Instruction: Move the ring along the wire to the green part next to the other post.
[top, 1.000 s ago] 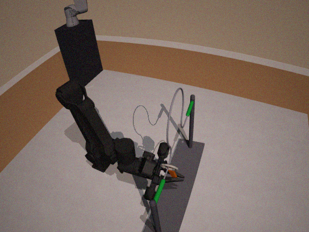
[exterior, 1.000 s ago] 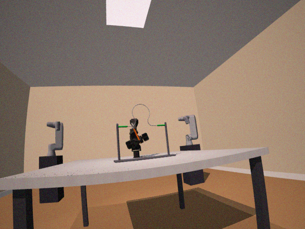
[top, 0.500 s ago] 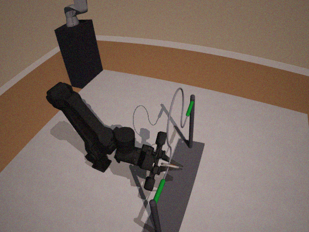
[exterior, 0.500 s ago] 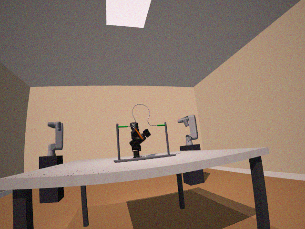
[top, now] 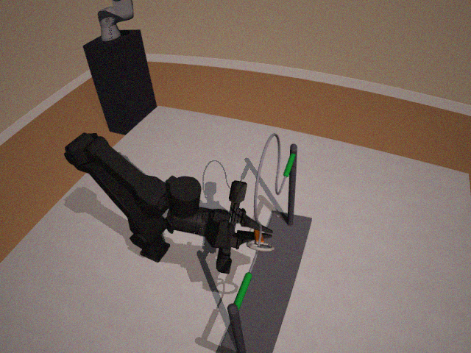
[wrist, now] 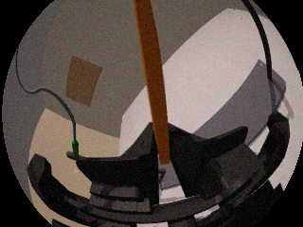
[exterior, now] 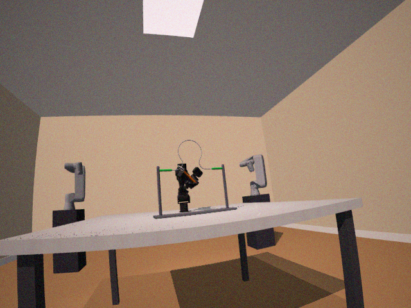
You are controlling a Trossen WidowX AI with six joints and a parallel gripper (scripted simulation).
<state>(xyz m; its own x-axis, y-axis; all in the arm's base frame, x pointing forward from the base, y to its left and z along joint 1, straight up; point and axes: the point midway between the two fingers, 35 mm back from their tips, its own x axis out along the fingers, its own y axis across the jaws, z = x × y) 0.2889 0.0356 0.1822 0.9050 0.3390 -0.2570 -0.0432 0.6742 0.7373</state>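
The ring with orange handle lies 7 cm to the right of my gripper tip and 6 cm above it.
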